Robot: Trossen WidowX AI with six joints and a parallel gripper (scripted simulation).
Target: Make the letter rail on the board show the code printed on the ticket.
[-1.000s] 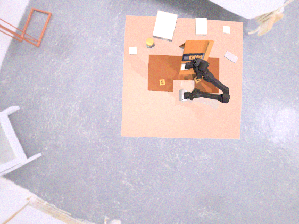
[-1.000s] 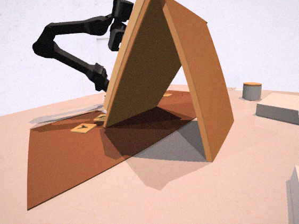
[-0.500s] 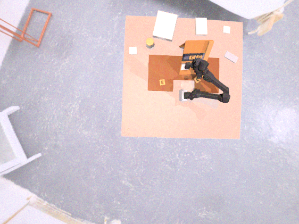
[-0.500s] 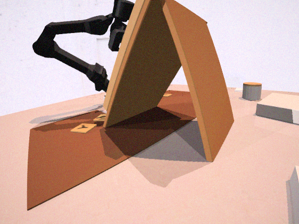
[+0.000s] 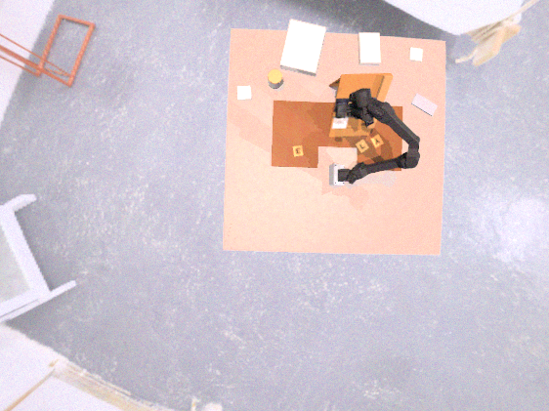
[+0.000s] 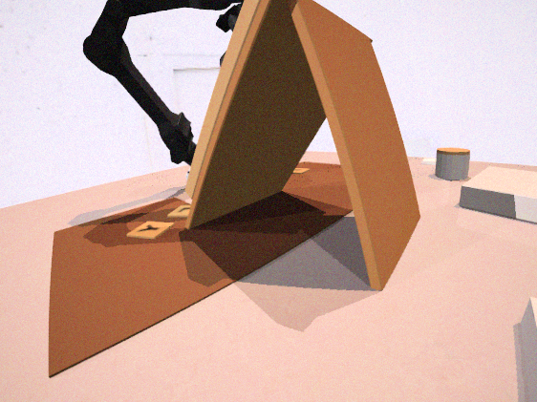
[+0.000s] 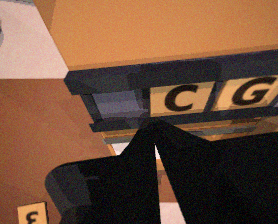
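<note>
Right now my gripper tip is 110 mm above the white ticket, 40 mm past it and 10 mm to the right of it. Also, from my gripper tip: large white box 410 mm ahead, 210 mm to the left, 170 mm below; then brown mat 190 mm below, 130 mm behind; then capped canister 370 mm to the left, 210 mm ahead, 160 mm below.
</note>
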